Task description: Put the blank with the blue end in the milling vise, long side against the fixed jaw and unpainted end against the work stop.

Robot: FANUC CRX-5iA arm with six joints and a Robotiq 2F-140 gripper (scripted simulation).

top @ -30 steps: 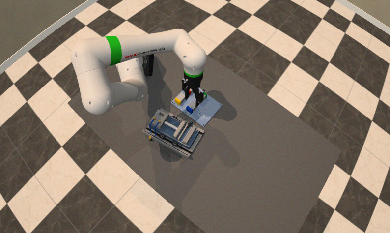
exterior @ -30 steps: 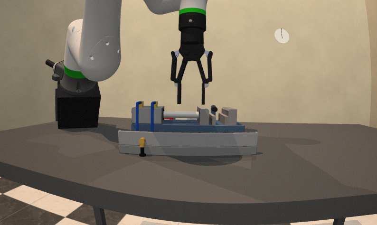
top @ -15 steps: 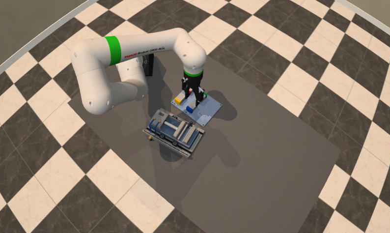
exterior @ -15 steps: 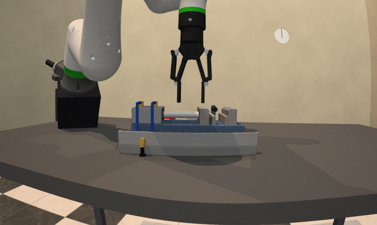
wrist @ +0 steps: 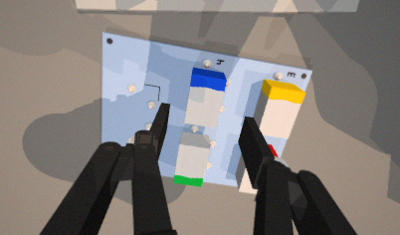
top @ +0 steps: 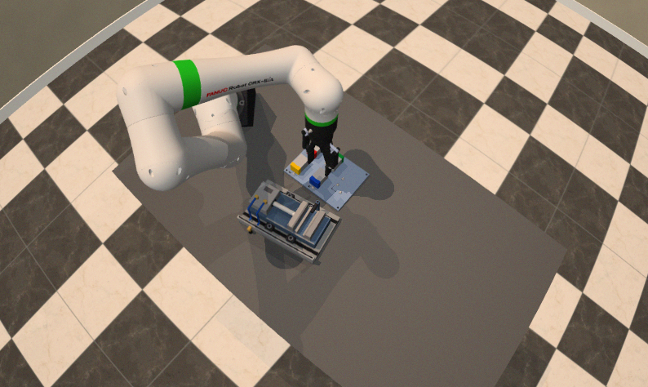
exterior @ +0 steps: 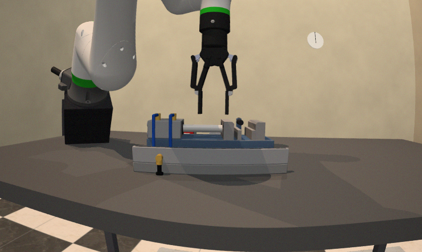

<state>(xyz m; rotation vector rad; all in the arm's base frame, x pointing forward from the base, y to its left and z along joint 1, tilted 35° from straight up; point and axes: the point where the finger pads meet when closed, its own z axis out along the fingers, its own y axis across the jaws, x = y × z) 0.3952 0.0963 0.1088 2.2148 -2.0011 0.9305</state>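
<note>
The blue-ended blank is 110 mm below my hand. Also, from my hand: light blue plate: 130 mm below, 40 mm to the left; then green-ended blank: 110 mm below, 90 mm to the left; then yellow-ended blank: 110 mm below, 90 mm behind.
</note>
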